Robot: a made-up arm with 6 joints. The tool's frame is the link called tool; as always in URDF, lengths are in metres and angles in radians. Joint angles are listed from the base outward.
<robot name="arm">
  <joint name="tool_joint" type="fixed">
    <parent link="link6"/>
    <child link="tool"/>
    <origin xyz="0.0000 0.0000 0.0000" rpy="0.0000 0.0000 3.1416"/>
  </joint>
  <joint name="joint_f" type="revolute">
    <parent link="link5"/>
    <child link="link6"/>
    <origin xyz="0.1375 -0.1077 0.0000" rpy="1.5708 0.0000 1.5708"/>
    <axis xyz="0 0 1"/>
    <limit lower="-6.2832" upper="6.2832"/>
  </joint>
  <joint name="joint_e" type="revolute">
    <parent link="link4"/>
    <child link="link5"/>
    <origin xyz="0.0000 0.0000 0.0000" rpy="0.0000 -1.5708 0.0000"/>
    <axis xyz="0 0 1"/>
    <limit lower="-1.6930" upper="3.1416"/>
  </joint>
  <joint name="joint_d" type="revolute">
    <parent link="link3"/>
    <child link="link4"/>
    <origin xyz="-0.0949 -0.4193 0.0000" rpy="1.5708 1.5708 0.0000"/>
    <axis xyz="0 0 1"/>
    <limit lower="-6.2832" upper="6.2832"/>
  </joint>
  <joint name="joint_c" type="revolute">
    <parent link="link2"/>
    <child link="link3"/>
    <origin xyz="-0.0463 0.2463 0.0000"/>
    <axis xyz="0 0 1"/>
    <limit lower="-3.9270" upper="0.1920"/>
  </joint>
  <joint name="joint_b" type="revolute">
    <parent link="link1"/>
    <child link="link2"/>
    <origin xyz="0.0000 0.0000 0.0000" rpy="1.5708 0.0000 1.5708"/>
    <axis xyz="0 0 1"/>
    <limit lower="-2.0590" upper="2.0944"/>
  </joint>
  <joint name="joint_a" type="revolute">
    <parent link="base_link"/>
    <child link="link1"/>
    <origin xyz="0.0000 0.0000 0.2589" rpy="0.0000 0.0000 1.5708"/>
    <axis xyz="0 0 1"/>
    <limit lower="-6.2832" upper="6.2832"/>
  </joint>
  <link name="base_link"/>
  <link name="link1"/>
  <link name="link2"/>
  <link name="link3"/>
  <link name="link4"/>
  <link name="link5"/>
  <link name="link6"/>
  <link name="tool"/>
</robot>
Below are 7 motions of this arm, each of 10 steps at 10 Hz.
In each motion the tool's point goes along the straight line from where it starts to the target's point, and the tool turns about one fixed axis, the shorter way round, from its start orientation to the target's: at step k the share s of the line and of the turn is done. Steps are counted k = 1, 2, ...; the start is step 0. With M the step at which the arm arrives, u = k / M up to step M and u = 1 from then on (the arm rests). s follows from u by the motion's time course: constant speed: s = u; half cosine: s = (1 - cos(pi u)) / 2; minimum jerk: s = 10 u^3 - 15 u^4 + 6 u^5.
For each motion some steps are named. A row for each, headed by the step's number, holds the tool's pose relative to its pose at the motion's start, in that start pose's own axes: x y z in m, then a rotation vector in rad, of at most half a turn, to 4 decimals.
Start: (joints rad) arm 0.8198 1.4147 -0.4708 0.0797 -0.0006 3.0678
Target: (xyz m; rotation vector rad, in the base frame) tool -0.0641 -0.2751 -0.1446 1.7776 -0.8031 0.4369
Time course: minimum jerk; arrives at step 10
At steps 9, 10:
9: 0.1700 -0.1321 0.0760 0.4456 0.4897 -1.0954
10: 0.1714 -0.1333 0.0767 0.4494 0.4939 -1.1049

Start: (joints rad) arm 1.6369 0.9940 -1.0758 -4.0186 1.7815 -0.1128
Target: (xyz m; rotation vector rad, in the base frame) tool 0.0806 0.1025 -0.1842 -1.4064 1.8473 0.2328
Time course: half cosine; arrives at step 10
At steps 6, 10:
6: -0.0466 0.0964 -0.2593 0.8839 0.7884 0.1508
10: -0.0711 0.1472 -0.3962 1.3505 1.2046 0.2303

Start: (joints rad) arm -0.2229 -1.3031 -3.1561 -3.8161 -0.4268 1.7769
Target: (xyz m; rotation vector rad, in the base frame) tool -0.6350 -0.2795 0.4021 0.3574 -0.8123 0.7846
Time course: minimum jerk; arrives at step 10
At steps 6, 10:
6: -0.2244 -0.0893 -0.0668 0.4024 -0.1139 -0.3380
10: -0.3288 -0.1308 -0.0978 0.5895 -0.1668 -0.4952

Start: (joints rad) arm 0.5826 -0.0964 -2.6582 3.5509 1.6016 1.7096
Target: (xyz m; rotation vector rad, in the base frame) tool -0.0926 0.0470 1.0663 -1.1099 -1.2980 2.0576
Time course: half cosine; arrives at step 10
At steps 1, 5, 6, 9, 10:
1: 0.0039 0.0003 -0.0002 -0.0002 0.0109 0.0073
5: 0.0796 0.0062 -0.0034 -0.0031 0.2230 0.1485
6: 0.1042 0.0081 -0.0044 -0.0040 0.2920 0.1944
9: 0.1553 0.0121 -0.0066 -0.0060 0.4352 0.2897
10: 0.1592 0.0124 -0.0068 -0.0062 0.4461 0.2969

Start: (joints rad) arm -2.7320 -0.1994 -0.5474 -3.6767 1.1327 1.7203
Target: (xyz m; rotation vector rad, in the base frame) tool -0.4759 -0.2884 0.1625 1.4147 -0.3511 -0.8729
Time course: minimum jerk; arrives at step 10
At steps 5, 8, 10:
5: 0.0096 -0.0218 0.0234 0.0362 -0.0433 -0.0461
8: 0.0181 -0.0411 0.0441 0.0683 -0.0815 -0.0869
10: 0.0192 -0.0437 0.0468 0.0725 -0.0865 -0.0922

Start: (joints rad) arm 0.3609 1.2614 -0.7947 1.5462 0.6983 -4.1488
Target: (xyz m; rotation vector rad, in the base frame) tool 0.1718 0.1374 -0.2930 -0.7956 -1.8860 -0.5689
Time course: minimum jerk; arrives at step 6
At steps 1, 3, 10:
1: -0.0025 0.0050 -0.0002 -0.0065 0.0101 0.0135
3: -0.0350 0.0698 -0.0024 -0.0915 0.1424 0.1898
10: -0.0699 0.1397 -0.0049 -0.1830 0.2847 0.3795

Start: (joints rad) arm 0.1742 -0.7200 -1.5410 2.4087 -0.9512 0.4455
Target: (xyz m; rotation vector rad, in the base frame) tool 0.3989 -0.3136 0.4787 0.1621 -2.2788 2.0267
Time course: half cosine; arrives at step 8
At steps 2, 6, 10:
2: 0.0322 -0.0188 0.0396 0.1113 0.1459 -0.1889
6: 0.1875 -0.1094 0.2306 0.6485 0.8502 -1.1012
10: 0.2197 -0.1282 0.2702 0.7598 0.9960 -1.2901

